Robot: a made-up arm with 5 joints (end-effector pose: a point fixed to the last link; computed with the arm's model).
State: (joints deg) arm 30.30 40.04 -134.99 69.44 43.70
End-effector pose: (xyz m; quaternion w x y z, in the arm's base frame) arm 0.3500 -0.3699 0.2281 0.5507 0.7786 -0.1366 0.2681
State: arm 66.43 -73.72 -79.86 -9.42 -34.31
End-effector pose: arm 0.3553 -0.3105 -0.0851 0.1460 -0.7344 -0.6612 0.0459
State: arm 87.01 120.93 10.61 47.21 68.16
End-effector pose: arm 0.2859 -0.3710 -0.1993 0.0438 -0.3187 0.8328 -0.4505
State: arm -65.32 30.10 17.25 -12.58 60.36
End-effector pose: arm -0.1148 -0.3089 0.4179 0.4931 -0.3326 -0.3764 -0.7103
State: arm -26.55 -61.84 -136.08 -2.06 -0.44
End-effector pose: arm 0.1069 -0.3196 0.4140 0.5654 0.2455 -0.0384 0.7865
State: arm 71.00 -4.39 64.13 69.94 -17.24
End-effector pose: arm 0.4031 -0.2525 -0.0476 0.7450 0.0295 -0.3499 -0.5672
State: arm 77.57 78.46 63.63 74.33 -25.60
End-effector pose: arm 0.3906 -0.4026 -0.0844 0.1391 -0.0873 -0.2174 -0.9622
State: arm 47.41 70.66 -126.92 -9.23 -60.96
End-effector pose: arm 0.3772 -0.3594 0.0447 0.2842 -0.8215 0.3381 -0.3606
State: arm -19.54 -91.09 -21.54 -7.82 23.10
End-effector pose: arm 0.1972 -0.3269 0.3822 0.3222 0.7092 0.4902 0.3910
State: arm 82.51 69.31 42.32 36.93 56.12
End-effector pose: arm 0.3547 -0.3373 -0.1650 0.5283 -0.4873 0.4689 -0.5133
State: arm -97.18 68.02 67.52 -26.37 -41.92
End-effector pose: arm -0.3221 -0.3176 0.2634 0.0684 -0.5227 0.8346 -0.1599
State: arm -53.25 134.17 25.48 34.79 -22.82
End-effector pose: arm -0.0297 -0.4197 0.4599 0.2276 0.7351 0.0128 -0.6385
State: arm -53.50 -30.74 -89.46 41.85 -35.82
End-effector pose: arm -0.0651 -0.3061 0.4874 0.5880 0.3723 0.4132 0.5873
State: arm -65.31 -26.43 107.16 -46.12 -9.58
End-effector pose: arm -0.1002 -0.3098 0.3868 0.1916 -0.4936 -0.7854 0.3207
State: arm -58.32 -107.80 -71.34 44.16 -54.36
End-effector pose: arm -0.0145 -0.2743 0.4459 0.7850 0.3945 0.4434 -0.1777
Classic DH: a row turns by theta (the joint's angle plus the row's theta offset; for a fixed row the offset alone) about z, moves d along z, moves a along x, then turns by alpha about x. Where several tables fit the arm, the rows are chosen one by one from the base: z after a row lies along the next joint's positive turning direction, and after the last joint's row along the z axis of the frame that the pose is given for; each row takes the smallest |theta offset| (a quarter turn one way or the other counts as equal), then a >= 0, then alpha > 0; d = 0 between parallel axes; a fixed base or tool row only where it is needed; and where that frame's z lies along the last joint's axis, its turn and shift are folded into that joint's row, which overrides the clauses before.
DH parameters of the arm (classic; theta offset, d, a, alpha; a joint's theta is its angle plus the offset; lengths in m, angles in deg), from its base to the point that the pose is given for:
base (fixed): 0 0.078 0.0133 -90
joint 1: -90 -0.3302 0.2487 -90
joint 2: -90 0.2505 0.0307 -90
joint 3: 90 0.0505 0.0095 -90
joint 4: 3.66 -0.0009 -0.0106 -120.12
joint 5: 0 0.0437 -0.0337 -59.88
tool (fixed): 93.66 -0.0097 0 0

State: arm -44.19 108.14 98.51 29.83 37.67
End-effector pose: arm -0.0256 -0.3807 0.4727 0.3924 0.7552 -0.3837 -0.3584
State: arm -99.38 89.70 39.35 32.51 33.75
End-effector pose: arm -0.3362 -0.3629 0.3109 0.4188 0.6811 -0.4717 -0.3719
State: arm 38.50 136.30 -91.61 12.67 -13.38
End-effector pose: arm 0.3593 -0.3419 0.0803 0.4141 -0.4379 0.7430 -0.2911
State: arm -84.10 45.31 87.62 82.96 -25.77
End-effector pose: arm -0.3150 -0.3579 0.3381 0.1701 -0.9258 0.3374 -0.0068
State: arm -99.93 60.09 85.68 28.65 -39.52
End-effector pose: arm -0.3570 -0.3379 0.2368 0.2619 -0.7644 0.5439 -0.2266
